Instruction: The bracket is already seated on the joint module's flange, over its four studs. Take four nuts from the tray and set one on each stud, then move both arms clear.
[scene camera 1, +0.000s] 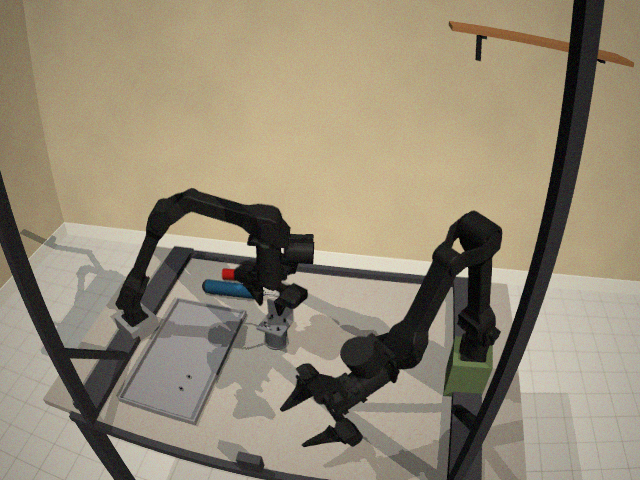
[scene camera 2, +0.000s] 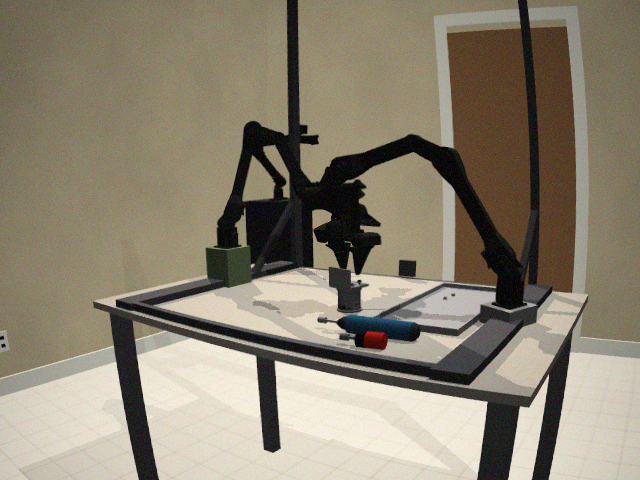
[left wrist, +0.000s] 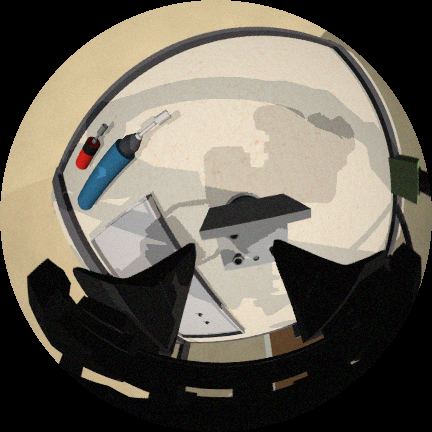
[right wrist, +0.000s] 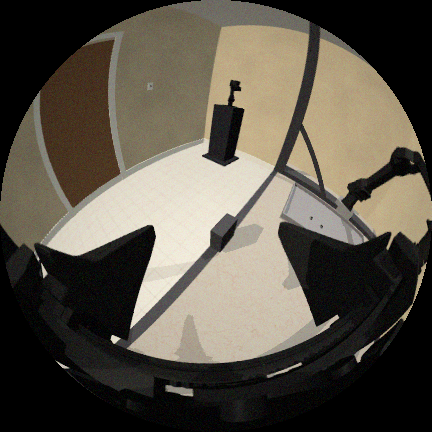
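Pixels of known places: left gripper, fingertip midpoint: (scene camera 1: 270, 310) (scene camera 2: 350, 273) (left wrist: 234, 247); right gripper, fingertip midpoint: (scene camera 1: 291, 428) (scene camera 2: 378, 225) (right wrist: 217, 230); left arm's base, link origin: (scene camera 1: 134, 316) (scene camera 2: 509, 304) (right wrist: 346, 204); right arm's base, link origin: (scene camera 1: 473, 352) (scene camera 2: 227, 246).
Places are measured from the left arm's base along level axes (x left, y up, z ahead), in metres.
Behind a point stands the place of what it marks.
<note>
The grey bracket (scene camera 1: 273, 328) @(z 0.343, x 0.220, y 0.024 m) (scene camera 2: 339, 277) @(z 0.322, x 0.270, y 0.046 m) (left wrist: 260, 214) @(z 0.327, x 0.272, y 0.060 m) sits on the round joint module (scene camera 1: 276, 340) @(z 0.354, x 0.217, y -0.009 m) (scene camera 2: 349, 299) @(z 0.309, x 0.251, y -0.009 m), its plate upright. In the left wrist view, a dark nut (left wrist: 238, 259) @(z 0.321, x 0.218, y 0.033 m) shows around a stud; other dark spots are too small to tell apart. Two nuts (scene camera 1: 189, 376) @(z 0.263, x -0.016, y -0.033 m) (scene camera 1: 180, 388) @(z 0.277, x -0.061, y -0.033 m) (left wrist: 200, 314) @(z 0.265, x -0.013, y -0.034 m) (left wrist: 207, 322) @(z 0.281, x -0.055, y -0.034 m) lie in the tray (scene camera 1: 155, 361) @(z 0.150, x -0.047, y -0.039 m) (scene camera 2: 467, 307) @(z 0.157, x -0.006, y -0.039 m) (left wrist: 117, 245) @(z 0.096, x 0.160, y -0.038 m). My left gripper (scene camera 1: 269, 307) @(z 0.314, x 0.244, y 0.054 m) (scene camera 2: 351, 273) @(z 0.314, x 0.244, y 0.054 m) (left wrist: 234, 247) @(z 0.314, x 0.244, y 0.054 m) is open and empty, close above the bracket. My right gripper (scene camera 1: 292, 427) @(z 0.635, x -0.043, y 0.123 m) (right wrist: 217, 230) @(z 0.635, x -0.043, y 0.123 m) is open and empty, away from the bracket.
A blue tool (scene camera 1: 227, 288) @(z 0.104, x 0.281, y -0.008 m) (scene camera 2: 381, 327) @(z 0.079, x 0.307, y -0.014 m) (left wrist: 106, 172) @(z 0.137, x 0.303, y -0.007 m) and a red-handled tool (scene camera 1: 227, 273) @(z 0.046, x 0.335, y -0.013 m) (scene camera 2: 375, 339) @(z 0.027, x 0.355, y -0.018 m) (left wrist: 85, 157) @(z 0.058, x 0.340, y -0.016 m) lie behind the tray in scene camera 1. A dark block (scene camera 1: 250, 460) @(z 0.577, x -0.114, y 0.013 m) (right wrist: 223, 233) @(z 0.581, x -0.095, y 0.015 m) stands on the table's edge frame. Dark upright posts (scene camera 1: 560, 155) @(z 0.935, x 0.091, y 0.701 m) (scene camera 2: 293, 103) @(z 0.928, x 0.106, y 0.538 m) flank the table.
</note>
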